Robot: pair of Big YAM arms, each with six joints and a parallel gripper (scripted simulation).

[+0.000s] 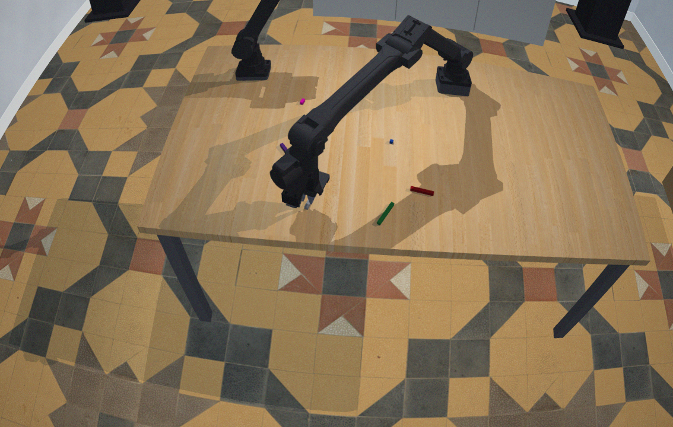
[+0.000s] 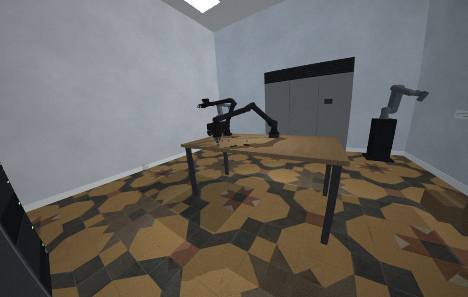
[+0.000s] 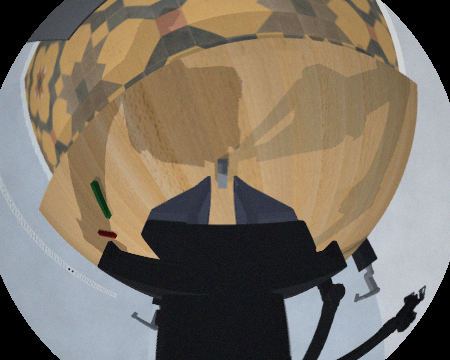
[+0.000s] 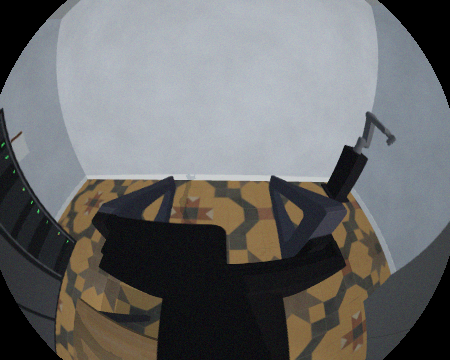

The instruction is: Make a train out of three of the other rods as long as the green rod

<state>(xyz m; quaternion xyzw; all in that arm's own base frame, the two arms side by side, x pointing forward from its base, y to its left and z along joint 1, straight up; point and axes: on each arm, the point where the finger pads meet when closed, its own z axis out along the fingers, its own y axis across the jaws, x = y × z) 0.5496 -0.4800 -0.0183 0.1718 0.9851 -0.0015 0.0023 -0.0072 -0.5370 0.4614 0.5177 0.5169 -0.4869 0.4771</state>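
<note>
My left gripper is now 2 cm above the grey rod. Also, from my left hand: green rod: 1 cm ahead, 21 cm to the left, 2 cm below; purple rod: 19 cm behind, 9 cm to the right, 2 cm below; red rod: 8 cm behind, 32 cm to the left, 2 cm below.
</note>
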